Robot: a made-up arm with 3 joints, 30 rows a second.
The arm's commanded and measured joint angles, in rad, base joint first. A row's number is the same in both.
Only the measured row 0 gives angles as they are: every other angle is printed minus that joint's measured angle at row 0.
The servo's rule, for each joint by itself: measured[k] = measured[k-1] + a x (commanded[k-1-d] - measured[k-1]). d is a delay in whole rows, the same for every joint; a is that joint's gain. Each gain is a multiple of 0.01, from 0.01 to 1. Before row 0 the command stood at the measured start. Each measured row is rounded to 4 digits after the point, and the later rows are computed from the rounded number. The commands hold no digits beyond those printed.
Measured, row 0:
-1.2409, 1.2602, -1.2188
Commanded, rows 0 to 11:
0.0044, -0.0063, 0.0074
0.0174, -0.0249, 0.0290
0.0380, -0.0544, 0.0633
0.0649, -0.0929, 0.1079
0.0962, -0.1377, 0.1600
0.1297, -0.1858, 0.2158
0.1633, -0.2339, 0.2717
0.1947, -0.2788, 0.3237
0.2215, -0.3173, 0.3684
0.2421, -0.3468, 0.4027
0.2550, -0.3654, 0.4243
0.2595, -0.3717, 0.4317
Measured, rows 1 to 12:
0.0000, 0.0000, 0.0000
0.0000, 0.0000, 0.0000
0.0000, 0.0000, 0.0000
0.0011, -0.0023, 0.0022
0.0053, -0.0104, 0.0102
0.0138, -0.0262, 0.0261
0.0271, -0.0502, 0.0506
0.0451, -0.0817, 0.0834
0.0671, -0.1192, 0.1231
0.0921, -0.1605, 0.1677
0.1188, -0.2031, 0.2145
0.1455, -0.2442, 0.2607
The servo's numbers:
d 3
a 0.26 0.36 0.30

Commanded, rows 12 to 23:
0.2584, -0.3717, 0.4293
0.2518, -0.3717, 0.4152
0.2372, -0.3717, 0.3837
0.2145, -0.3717, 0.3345
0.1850, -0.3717, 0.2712
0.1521, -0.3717, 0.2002
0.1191, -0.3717, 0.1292
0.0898, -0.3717, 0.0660
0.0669, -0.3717, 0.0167
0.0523, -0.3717, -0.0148
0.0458, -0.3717, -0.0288
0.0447, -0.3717, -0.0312
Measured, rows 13 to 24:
0.1706, -0.2811, 0.3033
0.1925, -0.3114, 0.3396
0.2099, -0.3331, 0.3672
0.2225, -0.3470, 0.3858
0.2301, -0.3559, 0.3946
0.2319, -0.3616, 0.3913
0.2274, -0.3652, 0.3743
0.2164, -0.3675, 0.3434
0.1997, -0.3690, 0.3004
0.1787, -0.3700, 0.2490
0.1556, -0.3706, 0.1941
0.1325, -0.3710, 0.1409

